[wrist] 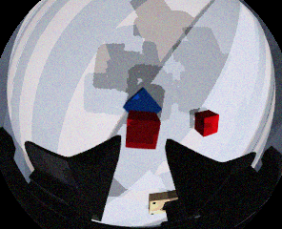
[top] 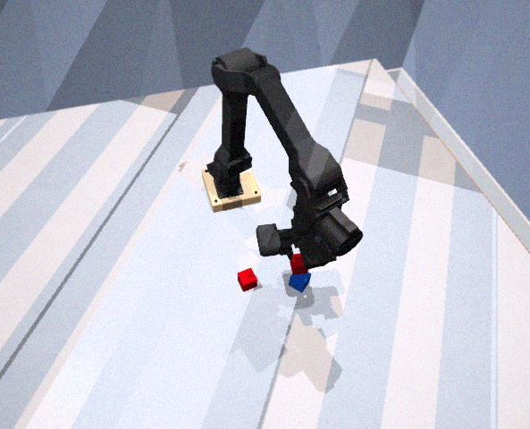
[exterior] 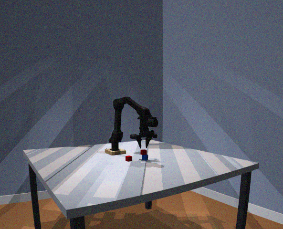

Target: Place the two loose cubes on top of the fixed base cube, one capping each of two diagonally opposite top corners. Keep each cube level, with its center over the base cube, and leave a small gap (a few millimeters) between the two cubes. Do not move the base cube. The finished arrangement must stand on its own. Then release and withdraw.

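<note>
Right now the red cube is 30 mm below my gripper tip. The rest, counted from my gripper tip: blue cube 60 mm below, 20 mm ahead.
</note>
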